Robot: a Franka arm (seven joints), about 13 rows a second.
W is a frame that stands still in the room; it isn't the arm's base.
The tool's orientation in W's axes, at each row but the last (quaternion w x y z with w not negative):
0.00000, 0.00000, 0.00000, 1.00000
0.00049, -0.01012, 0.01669, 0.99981
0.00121, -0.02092, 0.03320, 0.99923
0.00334, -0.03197, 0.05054, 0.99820
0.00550, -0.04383, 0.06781, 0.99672
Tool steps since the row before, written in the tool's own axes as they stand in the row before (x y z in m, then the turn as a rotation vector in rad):
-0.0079, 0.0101, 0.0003, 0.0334, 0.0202, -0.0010
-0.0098, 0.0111, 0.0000, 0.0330, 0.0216, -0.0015
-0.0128, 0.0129, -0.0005, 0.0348, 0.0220, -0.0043
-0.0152, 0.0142, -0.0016, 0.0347, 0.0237, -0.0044
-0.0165, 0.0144, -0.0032, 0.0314, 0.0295, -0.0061
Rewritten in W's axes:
0.0079, -0.0101, 0.0003, -0.0334, -0.0202, -0.0010
0.0098, -0.0111, 0.0006, -0.0330, -0.0216, -0.0014
0.0128, -0.0129, 0.0009, -0.0347, -0.0222, -0.0043
0.0151, -0.0143, 0.0008, -0.0346, -0.0239, -0.0042
0.0165, -0.0148, 0.0002, -0.0312, -0.0299, -0.0048

